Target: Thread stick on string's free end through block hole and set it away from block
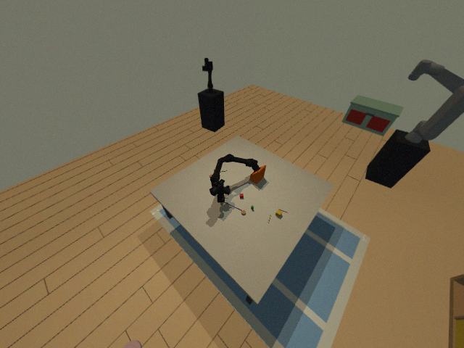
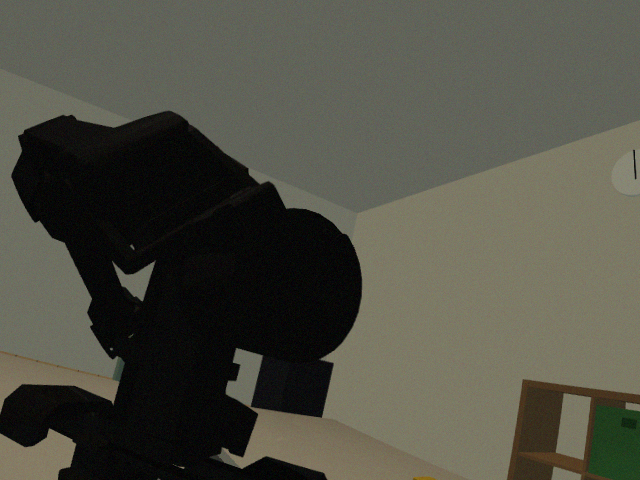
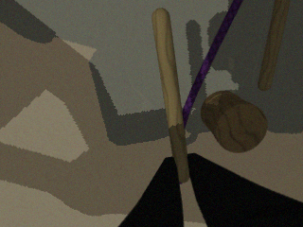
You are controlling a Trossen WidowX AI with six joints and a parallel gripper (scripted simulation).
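My gripper tip is 15 cm past the red block, 13 cm to the right of it and 2 cm above it. Round my gripper tip: green piece (28 cm to the left, 9 cm behind, 2 cm below); then yellow cube (49 cm to the left, 17 cm behind, 2 cm below).
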